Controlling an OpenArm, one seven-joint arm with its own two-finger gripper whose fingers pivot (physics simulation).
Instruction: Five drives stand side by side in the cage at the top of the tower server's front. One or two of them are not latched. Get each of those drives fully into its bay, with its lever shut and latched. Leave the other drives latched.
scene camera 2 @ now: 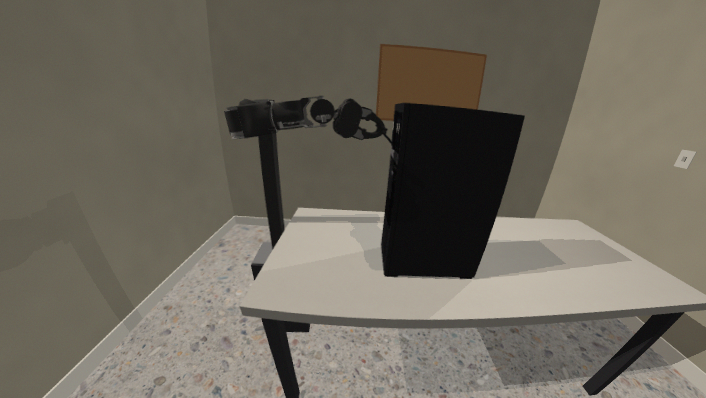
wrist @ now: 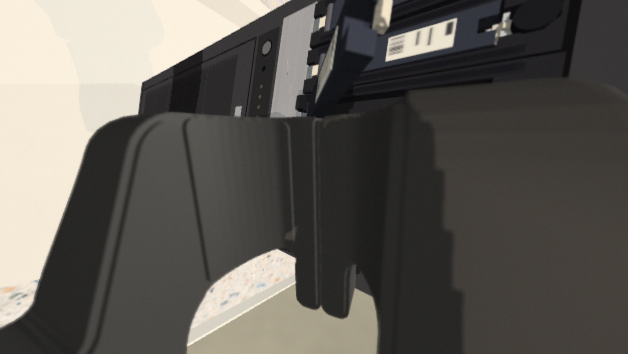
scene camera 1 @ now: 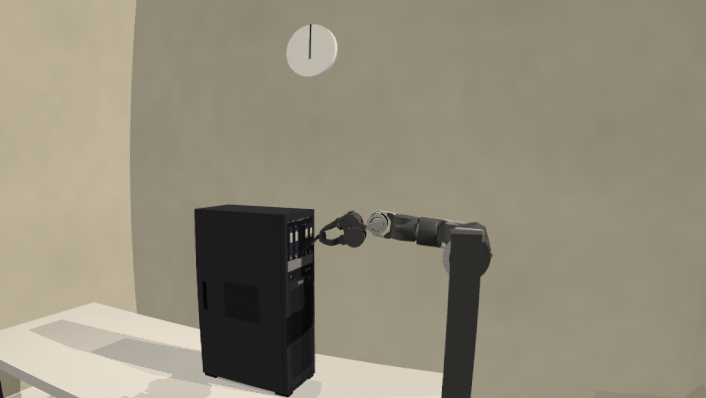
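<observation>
The black tower server [scene camera 1: 245, 260] [scene camera 2: 450, 190] stands upright with drives in its top front cage. Several drives with white labels show in the scene camera 1 view. One drive lever [scene camera 1: 311, 243] [scene camera 2: 388, 138] [wrist: 345, 55] stands open, slanting up and outward from its lower end; it seems to belong to a drive near the middle. In the wrist view a labelled drive [wrist: 470, 35] lies flush beside it, with a metal latch part [wrist: 502, 29] at its upper end. My gripper [scene camera 1: 321, 236] [scene camera 2: 384, 129] [wrist: 332, 210] is shut and empty, in front of the cage by the lever's outer end; contact is unclear. The fingers hide other drives.
The server stands on a white table [scene camera 1: 400, 372] [scene camera 2: 325, 300]. A grey strip [scene camera 1: 300, 264] [wrist: 295, 65] and a panel with a round button [wrist: 266, 47] lie below the cage. The arm's dark post [scene camera 1: 462, 320] [scene camera 2: 270, 185] stands in front of the server.
</observation>
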